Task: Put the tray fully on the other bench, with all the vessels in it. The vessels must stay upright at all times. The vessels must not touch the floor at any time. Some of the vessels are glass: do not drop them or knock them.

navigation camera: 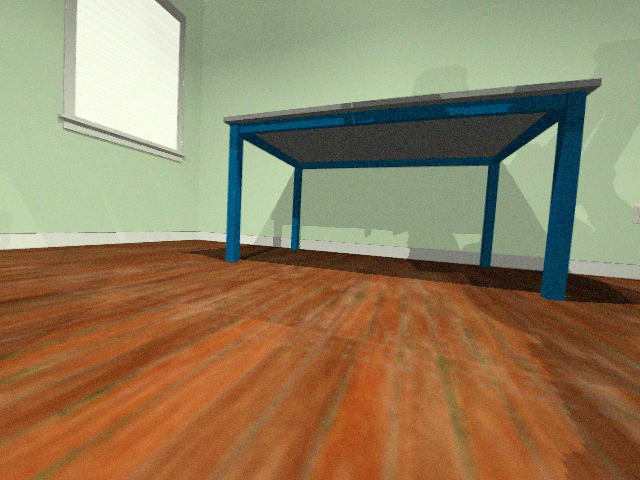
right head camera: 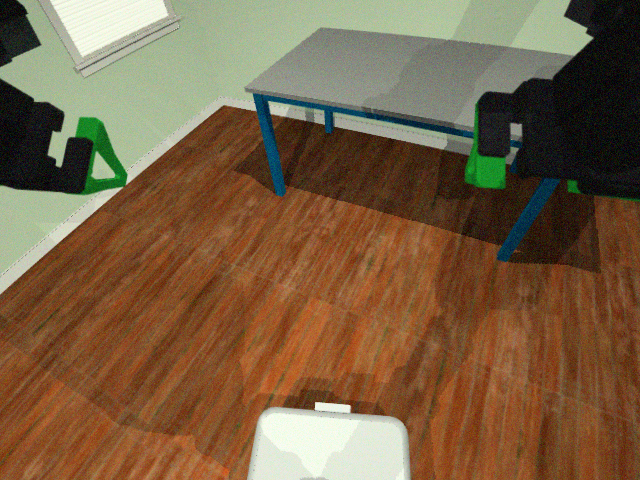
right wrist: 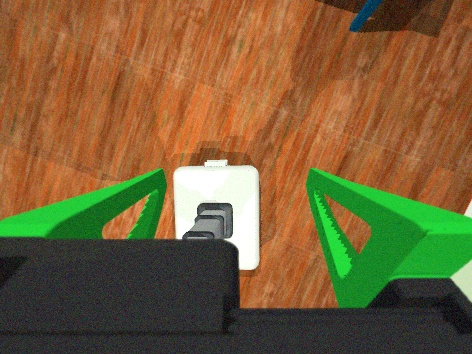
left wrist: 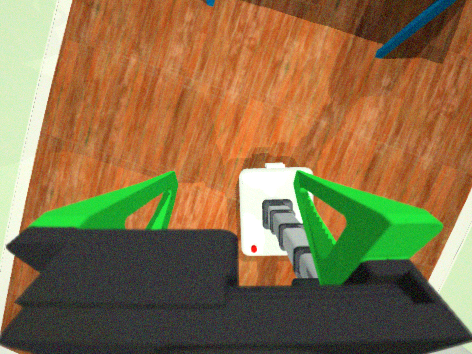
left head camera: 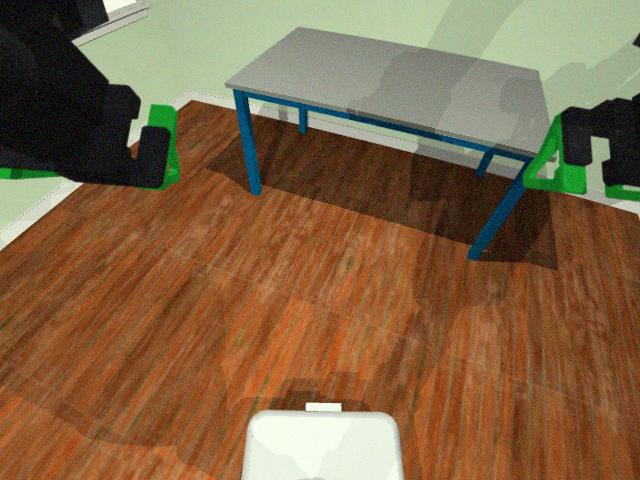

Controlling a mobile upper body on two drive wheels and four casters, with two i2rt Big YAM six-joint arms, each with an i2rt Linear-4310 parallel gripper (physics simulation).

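Frame: origin at the left arm's base, x back, y left, z down, level; millimetres.
Where they show: left gripper, fingertip midpoint: [right head camera: 86, 178] [left wrist: 235, 177] [left head camera: 130, 171]; right gripper, fingertip midpoint: [right head camera: 518, 180] [right wrist: 236, 176] [left head camera: 566, 186].
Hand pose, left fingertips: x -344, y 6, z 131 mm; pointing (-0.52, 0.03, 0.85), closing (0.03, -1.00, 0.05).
After its pixels a point has its place.
A bench with a grey top and blue legs [left head camera: 341, 77] @(x -1751, y -289, z 648 mm) [right head camera: 361, 67] @(x -1849, y -299, z 648 mm) [navigation camera: 234, 196] @(x -1658, y 218, z 1058 mm) stands ahead against the pale green wall. Nothing stands on the part of its top that shows. One of its legs also shows in the left wrist view [left wrist: 415, 27] @(x -1177, y -1098, z 1110 mm) and the right wrist view [right wrist: 365, 16] @(x -1174, y -1105, z 1271 mm). The tray and the vessels do not show in these views. My left gripper [left wrist: 235, 177] @(x -344, y 6, z 131 mm) is open and empty, held high at the left, short of the bench. My right gripper [right wrist: 236, 176] @(x -346, y -437, z 133 mm) is open and empty, held high at the right; in the head views it overlaps the bench's right end.
My white base [left head camera: 323, 446] @(x -211, y -225, z 1150 mm) [right head camera: 330, 446] @(x -213, y -228, z 1150 mm) [left wrist: 255, 187] @(x -192, y -77, z 1150 mm) [right wrist: 245, 190] @(x -180, y -407, z 1150 mm) is on the wooden floor, some distance from the bench. A window [right head camera: 113, 25] @(x -2266, y 1287, z 476 mm) [navigation camera: 126, 72] @(x -2278, y 1283, z 101 mm) is in the left wall. White skirting [navigation camera: 113, 238] @(x -2198, y 1304, z 1369 mm) runs along the walls, which meet in a corner left of the bench.
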